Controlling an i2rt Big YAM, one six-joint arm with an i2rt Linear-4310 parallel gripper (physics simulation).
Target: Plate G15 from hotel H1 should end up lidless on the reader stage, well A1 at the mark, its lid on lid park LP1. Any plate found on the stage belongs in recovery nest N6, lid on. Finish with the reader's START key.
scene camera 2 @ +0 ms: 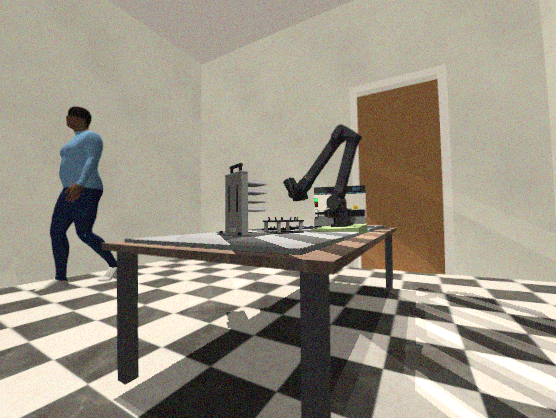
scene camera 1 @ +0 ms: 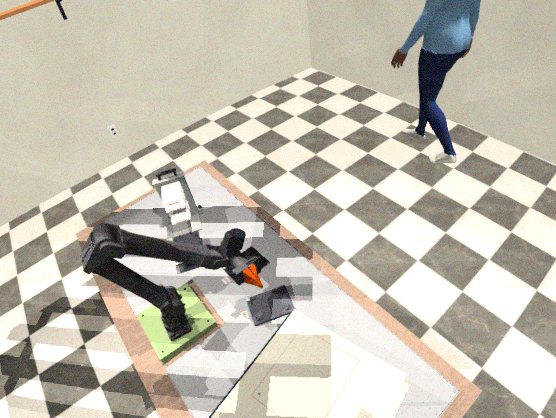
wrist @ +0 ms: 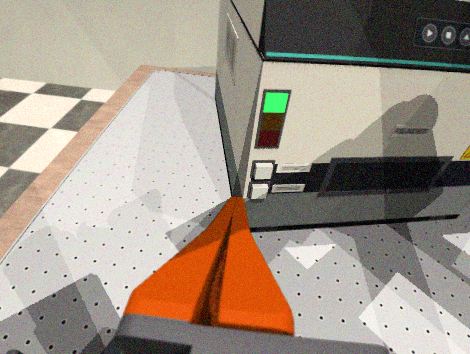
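Pixels of known places: gripper, fingertip midpoint: (scene camera 2: 305,196) (scene camera 1: 262,286) (wrist: 237,205); arm's base, link origin: (scene camera 2: 342,225) (scene camera 1: 176,324).
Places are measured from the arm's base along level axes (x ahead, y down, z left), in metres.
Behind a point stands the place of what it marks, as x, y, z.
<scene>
My orange gripper (scene camera 1: 261,286) {0.327, -0.192, -0.161} (wrist: 237,205) {0.327, -0.192, -0.161} is shut and empty. In the wrist view its tips overlap the reader's lower front corner, just below and left of two square white keys; the gap in depth cannot be judged. The upper key (wrist: 263,170) {0.326, -0.097, -0.304} and lower key (wrist: 258,191) {0.327, -0.065, -0.304} have labels too blurred to read. The beige reader (scene camera 1: 300,370) {0.273, -0.270, -0.484} (wrist: 325,110) {0.280, -0.167, -0.332} has its green lamp (wrist: 276,102) {0.327, -0.176, -0.310} lit and a dark front panel (wrist: 385,175) {0.179, -0.077, -0.374}. A grey hotel (scene camera 1: 194,210) {0.285, -0.012, 0.532} (scene camera 2: 236,202) {0.212, -0.113, 0.578} stands at the table's far end, with white pieces in its shelves. Plate G15, its lid and well A1 cannot be made out.
A flat dark grey block (scene camera 1: 270,304) {0.348, 0.012, -0.121} lies beside the reader, below the gripper. A low dark rack (scene camera 2: 283,220) {0.126, -0.036, 0.370} stands near the hotel. The arm's green base plate (scene camera 1: 200,320) {0.087, 0.003, -0.034} (scene camera 2: 345,228) {-0.075, 0.007, 0.141} is near the table edge. A person (scene camera 1: 442,75) (scene camera 2: 80,165) is on the floor beyond the table.
</scene>
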